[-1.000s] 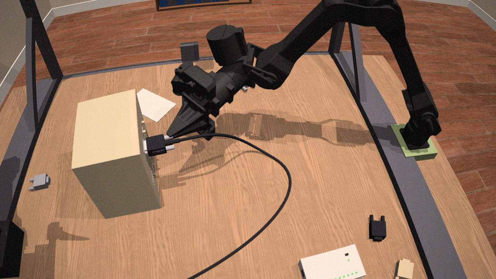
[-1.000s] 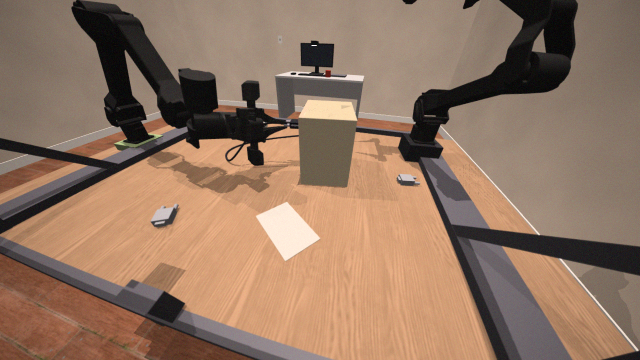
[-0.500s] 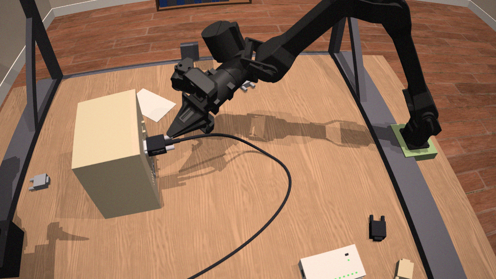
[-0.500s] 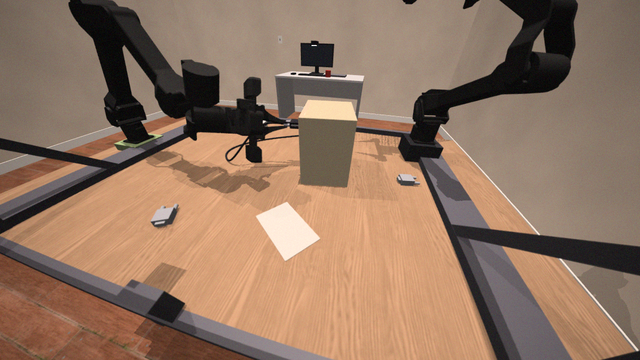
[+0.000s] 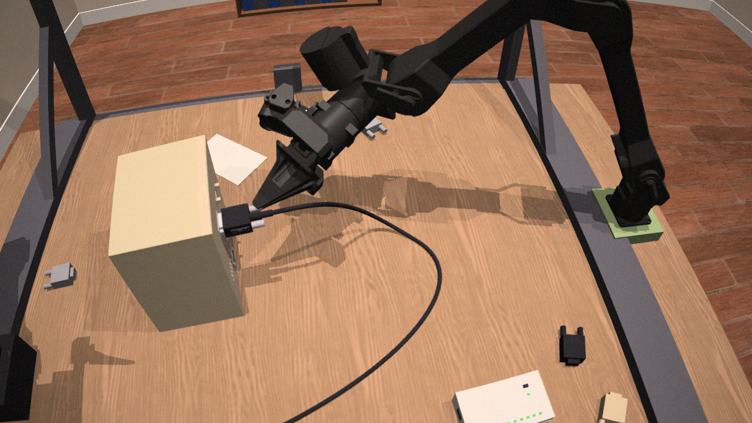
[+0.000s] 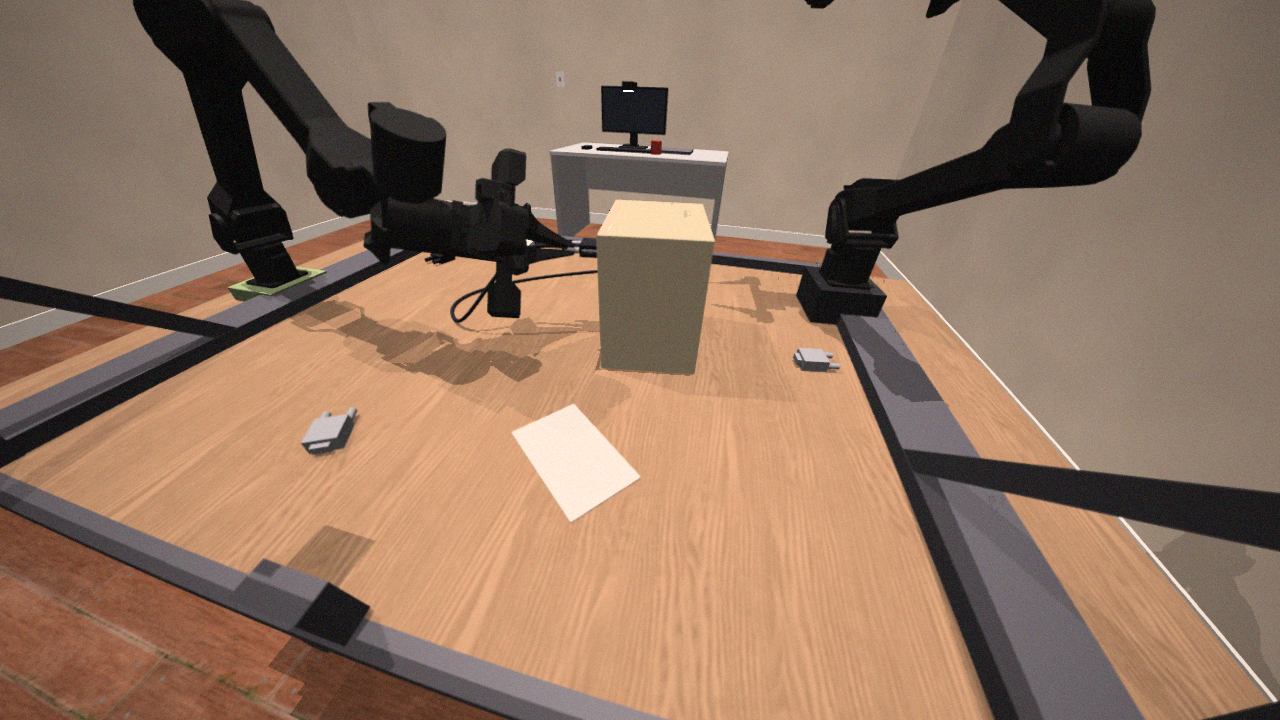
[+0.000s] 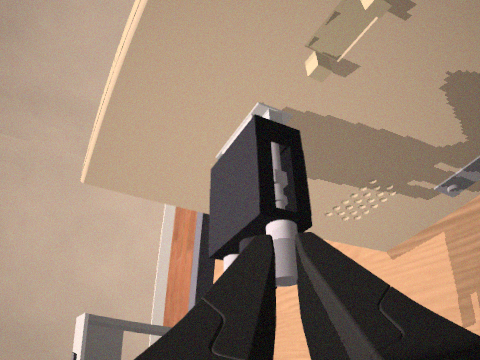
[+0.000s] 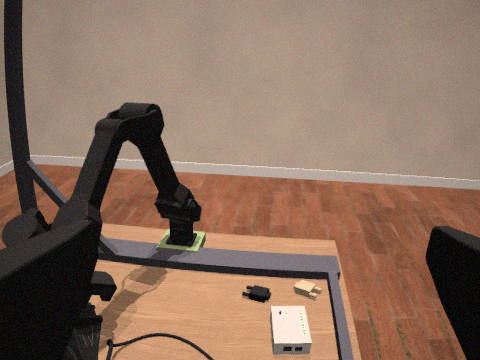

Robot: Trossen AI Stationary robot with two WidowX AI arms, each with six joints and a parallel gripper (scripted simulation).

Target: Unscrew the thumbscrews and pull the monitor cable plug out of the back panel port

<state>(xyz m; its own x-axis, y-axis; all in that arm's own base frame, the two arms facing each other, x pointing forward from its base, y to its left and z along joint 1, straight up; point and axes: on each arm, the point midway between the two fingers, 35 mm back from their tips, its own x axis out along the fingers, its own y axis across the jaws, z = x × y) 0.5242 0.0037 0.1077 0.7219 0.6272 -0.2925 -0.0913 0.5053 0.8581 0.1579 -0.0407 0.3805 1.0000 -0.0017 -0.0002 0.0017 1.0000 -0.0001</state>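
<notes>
The black monitor plug lies 5 cm to the right of my left hand, 3 cm ahead of it and 1 cm below it. From my left hand the other things lie so: white device: 31 cm ahead, 17 cm to the left, 12 cm below; then white sheet: 22 cm behind, 13 cm below, 6 cm to the right; then beige box: 14 cm to the right, 5 cm below.
</notes>
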